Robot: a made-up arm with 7 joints.
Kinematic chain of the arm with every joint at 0, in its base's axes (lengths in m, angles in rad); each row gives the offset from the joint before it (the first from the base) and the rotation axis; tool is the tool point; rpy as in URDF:
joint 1: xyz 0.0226 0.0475 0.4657 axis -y
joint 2: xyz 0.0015 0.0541 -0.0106 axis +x
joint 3: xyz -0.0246 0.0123 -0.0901 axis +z
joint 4: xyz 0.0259 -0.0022 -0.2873 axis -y
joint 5: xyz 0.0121 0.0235 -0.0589 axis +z
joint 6: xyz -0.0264 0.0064 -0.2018 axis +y
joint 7: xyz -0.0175 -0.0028 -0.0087 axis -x
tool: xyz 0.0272 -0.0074 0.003 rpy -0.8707 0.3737 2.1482
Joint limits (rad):
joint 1: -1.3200..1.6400
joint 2: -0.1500..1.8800
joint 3: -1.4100..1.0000
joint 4: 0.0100..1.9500
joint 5: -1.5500..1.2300
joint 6: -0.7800..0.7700
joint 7: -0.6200..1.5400
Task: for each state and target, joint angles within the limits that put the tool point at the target. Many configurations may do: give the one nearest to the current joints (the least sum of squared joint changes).
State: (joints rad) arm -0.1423 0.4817 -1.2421 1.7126 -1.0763 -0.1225 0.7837
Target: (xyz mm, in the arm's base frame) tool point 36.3 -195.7 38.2
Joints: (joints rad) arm -0.1216 -0.0982 -1.3790 1.3158 -1.0536 -0.0919 0.7640
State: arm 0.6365 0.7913 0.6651 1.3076 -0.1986 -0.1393 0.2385
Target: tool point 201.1 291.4 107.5
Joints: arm -0.1344 0.1024 0.4504 1.7369 -0.1820 -0.1789 0.2549
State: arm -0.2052 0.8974 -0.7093 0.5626 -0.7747 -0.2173 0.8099
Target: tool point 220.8 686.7 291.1
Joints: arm 0.6127 1.1796 -0.5918 0.2052 -0.7990 0.0701 0.7133
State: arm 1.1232 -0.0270 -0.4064 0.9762 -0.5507 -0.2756 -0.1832
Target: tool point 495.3 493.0 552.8
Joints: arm 1.4045 0.7110 -0.1583 0.6561 -0.5674 -0.2302 -0.2042
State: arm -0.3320 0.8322 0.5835 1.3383 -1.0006 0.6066 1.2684
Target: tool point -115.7 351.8 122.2
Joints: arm -1.0148 0.2341 0.4612 1.6955 -1.0183 0.5742 1.2711
